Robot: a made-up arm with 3 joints. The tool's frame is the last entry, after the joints.
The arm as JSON. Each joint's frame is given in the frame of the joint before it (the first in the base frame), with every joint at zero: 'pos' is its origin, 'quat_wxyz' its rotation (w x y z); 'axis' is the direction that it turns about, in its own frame. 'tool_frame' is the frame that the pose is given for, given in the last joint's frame.
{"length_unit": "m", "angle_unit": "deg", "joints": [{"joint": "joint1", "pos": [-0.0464, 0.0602, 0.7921], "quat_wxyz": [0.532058, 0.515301, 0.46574, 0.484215], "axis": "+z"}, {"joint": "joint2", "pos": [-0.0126, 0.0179, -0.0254], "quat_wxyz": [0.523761, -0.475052, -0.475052, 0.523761], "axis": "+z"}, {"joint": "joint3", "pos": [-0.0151, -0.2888, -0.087], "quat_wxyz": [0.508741, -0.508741, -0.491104, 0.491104], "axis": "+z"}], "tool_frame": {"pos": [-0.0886, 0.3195, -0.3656], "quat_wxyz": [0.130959, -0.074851, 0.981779, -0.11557]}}
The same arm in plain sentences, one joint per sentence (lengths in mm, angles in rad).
The arm has three revolute joints in a row. What follows holds with every joint at zero, and every direction is one of the base frame's. Joint 1 lies 46.4 mm along -x and 60.2 mm along +y and 792.1 mm along +z from the base frame's origin and rotates about the direction (0.994636, -0.097303, 0.035101). Joint 2 lies 27.1 mm along -x and 10.1 mm along -y and 17 mm along +z from joint 1 and rotates about -y. Joint 3 lies 289.2 mm along +x and 87 mm along +y and 4.9 mm along -z from joint 2 and rotates about -z. The tool frame, which is the frame that the pose is given for, lies 88.6 mm along +x and 319.5 mm along +y and 365.6 mm along +z from joint 3; its axes are the base frame's turned by roll 0.2568, pitch -0.2422 and yaw -0.1836 rad (as in URDF: about the fixed x, then y, then z).
